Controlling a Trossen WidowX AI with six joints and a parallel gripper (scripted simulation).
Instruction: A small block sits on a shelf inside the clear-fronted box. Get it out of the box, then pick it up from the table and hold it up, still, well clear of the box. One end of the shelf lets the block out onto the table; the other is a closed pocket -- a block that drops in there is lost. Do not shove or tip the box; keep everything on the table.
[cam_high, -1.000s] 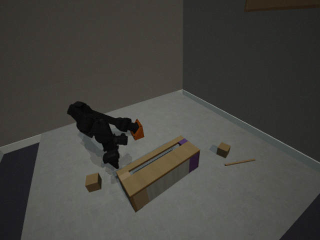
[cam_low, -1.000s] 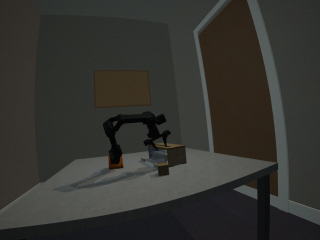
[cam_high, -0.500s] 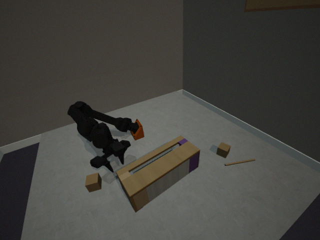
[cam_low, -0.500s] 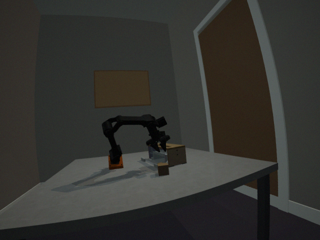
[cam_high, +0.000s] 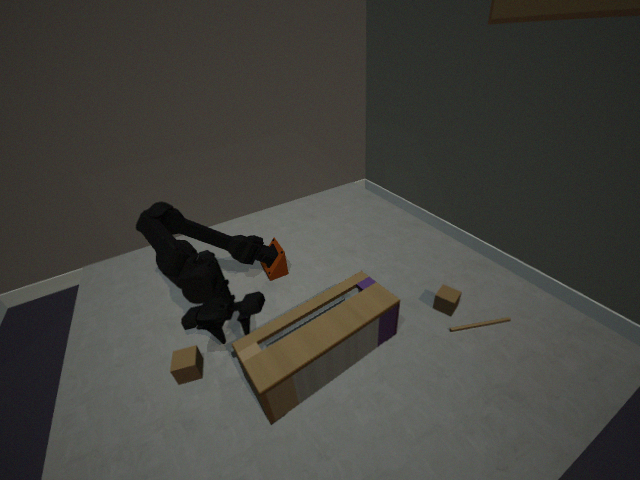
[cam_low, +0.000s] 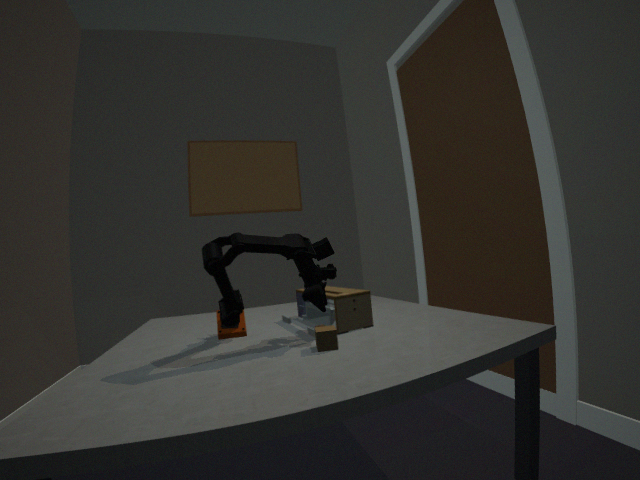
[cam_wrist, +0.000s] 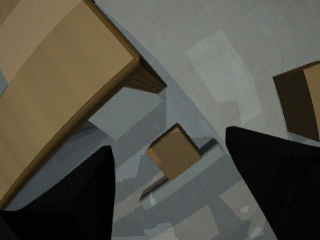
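Right now my gripper tip is 80 mm above the small tan block, 20 mm past it and 10 mm to the right of it. Round my gripper tip: thin wooden stick: 610 mm to the left, 180 mm ahead, 90 mm below; then long tan box: 180 mm to the left, 30 mm below, 30 mm ahead.
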